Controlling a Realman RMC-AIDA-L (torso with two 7-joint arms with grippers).
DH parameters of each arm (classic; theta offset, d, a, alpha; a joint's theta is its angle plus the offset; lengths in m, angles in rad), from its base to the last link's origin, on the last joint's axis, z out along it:
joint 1: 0 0.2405 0 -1.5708
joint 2: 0 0 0 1.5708
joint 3: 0 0.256 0 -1.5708
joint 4: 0 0 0 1.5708
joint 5: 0 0.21 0 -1.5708
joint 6: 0 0 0 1.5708
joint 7: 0 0.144 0 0
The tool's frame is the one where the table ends.
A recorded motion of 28 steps. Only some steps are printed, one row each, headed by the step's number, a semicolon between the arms.
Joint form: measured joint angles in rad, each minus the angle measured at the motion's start. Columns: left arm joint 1, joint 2, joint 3, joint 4, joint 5, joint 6, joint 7; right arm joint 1, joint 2, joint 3, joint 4, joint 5, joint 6, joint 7.
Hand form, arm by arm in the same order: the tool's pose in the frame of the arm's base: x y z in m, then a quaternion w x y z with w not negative. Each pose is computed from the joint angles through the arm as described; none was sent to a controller.
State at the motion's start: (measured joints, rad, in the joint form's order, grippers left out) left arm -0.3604 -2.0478 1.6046 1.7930 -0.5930 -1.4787 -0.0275; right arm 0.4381 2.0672 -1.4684 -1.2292 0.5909 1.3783 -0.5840
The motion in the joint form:
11: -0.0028 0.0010 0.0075 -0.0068 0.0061 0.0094 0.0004; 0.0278 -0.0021 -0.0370 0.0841 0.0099 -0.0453 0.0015
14: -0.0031 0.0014 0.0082 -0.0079 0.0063 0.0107 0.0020; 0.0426 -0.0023 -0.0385 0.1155 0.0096 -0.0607 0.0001
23: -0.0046 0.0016 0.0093 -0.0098 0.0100 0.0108 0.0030; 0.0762 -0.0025 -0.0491 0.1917 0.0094 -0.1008 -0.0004
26: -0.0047 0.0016 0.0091 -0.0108 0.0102 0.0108 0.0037; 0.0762 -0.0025 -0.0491 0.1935 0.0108 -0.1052 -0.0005
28: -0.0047 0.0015 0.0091 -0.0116 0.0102 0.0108 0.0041; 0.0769 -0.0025 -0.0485 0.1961 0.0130 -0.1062 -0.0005
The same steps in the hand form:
11: -0.1456 0.3136 0.0123 0.25997 -0.84312 -0.46828 0.04763; 0.2541 0.3284 -0.0381 0.15876 -0.88684 0.39297 -0.18406
14: -0.1457 0.3138 0.0122 0.26011 -0.84352 -0.46745 0.04792; 0.2559 0.3305 -0.0410 0.15825 -0.88592 0.39398 -0.18677
23: -0.1460 0.3141 0.0121 0.26121 -0.84364 -0.46646 0.04961; 0.2607 0.3343 -0.0490 0.15692 -0.88345 0.39612 -0.19490
26: -0.1462 0.3142 0.0120 0.26119 -0.84360 -0.46650 0.04998; 0.2609 0.3347 -0.0492 0.15797 -0.88343 0.39637 -0.19362
28: -0.1464 0.3142 0.0119 0.26102 -0.84357 -0.46661 0.05024; 0.2610 0.3347 -0.0494 0.15746 -0.88325 0.39736 -0.19283

